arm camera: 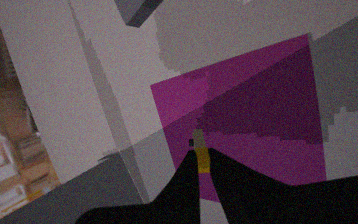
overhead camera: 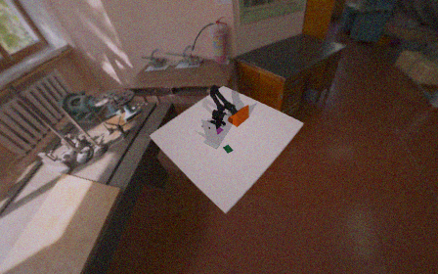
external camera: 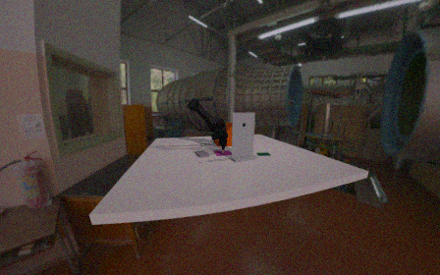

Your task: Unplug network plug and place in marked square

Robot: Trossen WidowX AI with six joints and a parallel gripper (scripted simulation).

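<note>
My gripper tip is 20 mm above the magenta square and 10 mm past it. From my gripper tip the other things lie so: grey upright panel 130 mm ahead, 110 mm to the left, 110 mm above; then network plug right at my gripper tip; then green square 290 mm to the left, 80 mm ahead, 20 mm below.
</note>
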